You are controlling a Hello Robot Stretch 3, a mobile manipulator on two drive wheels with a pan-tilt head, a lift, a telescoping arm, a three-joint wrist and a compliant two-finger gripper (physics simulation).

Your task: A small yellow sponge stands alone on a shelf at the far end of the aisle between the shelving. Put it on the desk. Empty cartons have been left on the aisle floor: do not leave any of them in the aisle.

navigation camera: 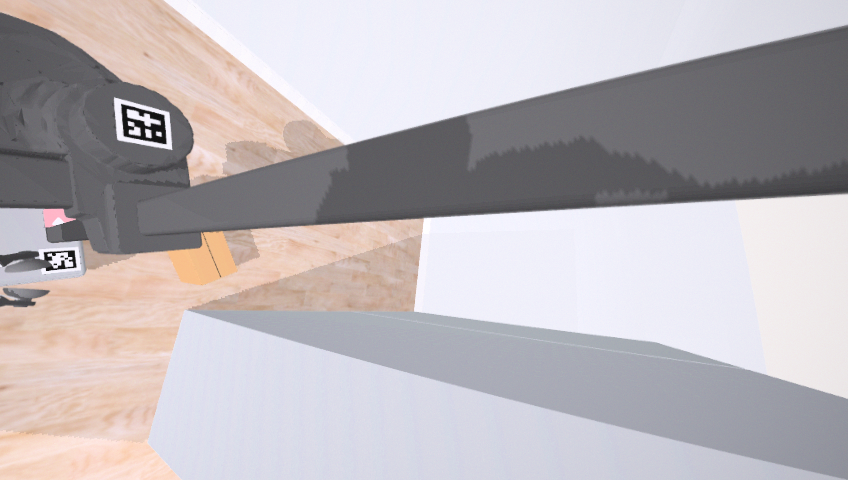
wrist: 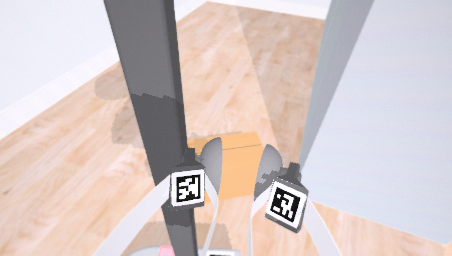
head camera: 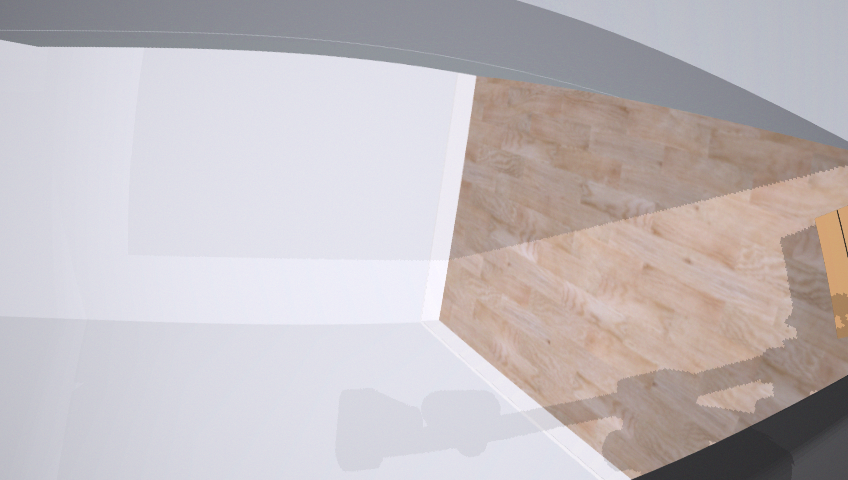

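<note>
An orange-brown carton stands on the wooden floor; its right part is cut off in the head view. My gripper is open, its two rounded fingertips apart with nothing between them. In the wrist view the carton shows beyond the fingertips, partly hidden by them. In the navigation view the fingertips are at the left edge, over my base, apart from the carton. The yellow sponge and the desk do not show in the current views.
A tall grey shelving unit stands near the carton, its plain side showing in the wrist view. White walls meet the floor. My dark mast crosses the navigation and wrist views.
</note>
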